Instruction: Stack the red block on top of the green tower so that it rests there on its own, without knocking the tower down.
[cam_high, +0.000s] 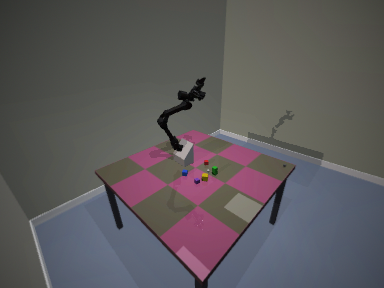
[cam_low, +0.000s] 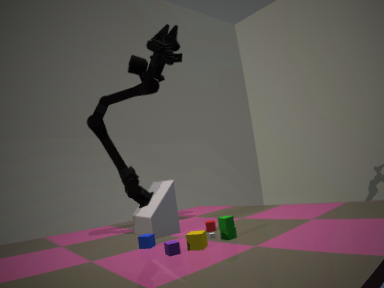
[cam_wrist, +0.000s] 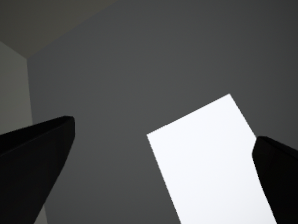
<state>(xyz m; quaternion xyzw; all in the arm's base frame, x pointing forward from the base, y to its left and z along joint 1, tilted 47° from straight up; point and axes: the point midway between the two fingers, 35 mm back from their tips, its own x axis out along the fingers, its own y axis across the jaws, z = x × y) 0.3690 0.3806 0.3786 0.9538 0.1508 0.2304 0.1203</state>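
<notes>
The red block is 740 mm below my gripper tip, 90 mm to the left of it and 30 mm behind it. From my gripper tip the other things lie so: blue block (740 mm below, 160 mm to the right, 80 mm behind); then purple block (740 mm below, 180 mm to the right, 60 mm ahead); then yellow block (740 mm below, 110 mm to the right, 90 mm ahead).
</notes>
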